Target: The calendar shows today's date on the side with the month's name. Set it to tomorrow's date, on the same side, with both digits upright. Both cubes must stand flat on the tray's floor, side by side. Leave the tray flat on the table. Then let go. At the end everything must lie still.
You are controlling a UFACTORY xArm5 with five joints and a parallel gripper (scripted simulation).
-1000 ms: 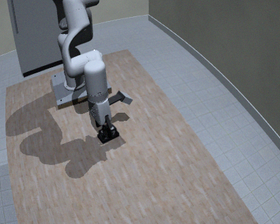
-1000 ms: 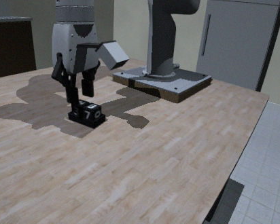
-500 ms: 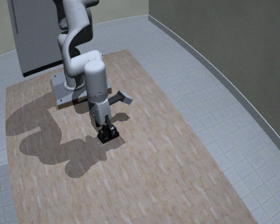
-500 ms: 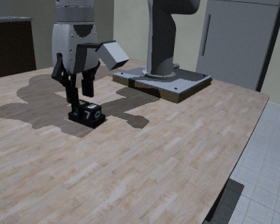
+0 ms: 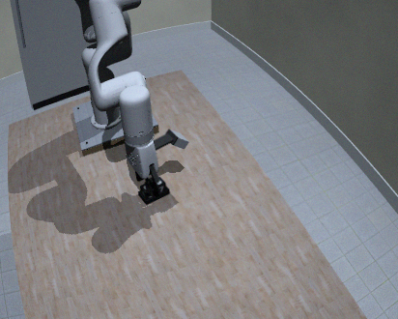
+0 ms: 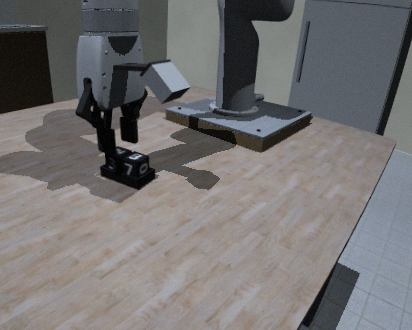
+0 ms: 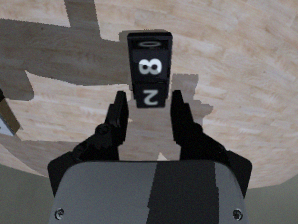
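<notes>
Now: the tray 6 cm below my hand, 2 cm to the left of it and 1 cm behind it.
</notes>
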